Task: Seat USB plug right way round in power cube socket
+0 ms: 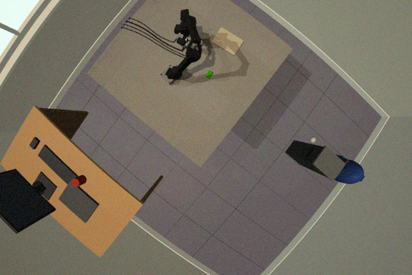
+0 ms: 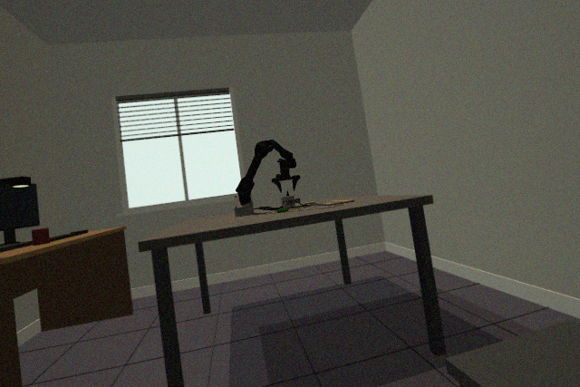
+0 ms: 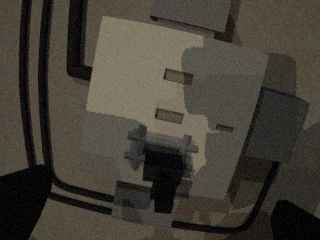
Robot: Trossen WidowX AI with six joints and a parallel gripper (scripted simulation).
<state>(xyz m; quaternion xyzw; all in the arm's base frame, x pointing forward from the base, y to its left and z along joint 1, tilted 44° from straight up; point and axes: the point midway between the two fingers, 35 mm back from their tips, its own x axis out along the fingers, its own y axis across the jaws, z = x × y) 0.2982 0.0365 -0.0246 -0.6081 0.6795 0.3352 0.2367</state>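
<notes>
Now: the dark USB plug 20 mm below my gripper tip. Round my gripper tip: tan sheet 250 mm to the right, 220 mm ahead, 100 mm below; then small green block 280 mm to the right, 110 mm behind, 100 mm below.
</notes>
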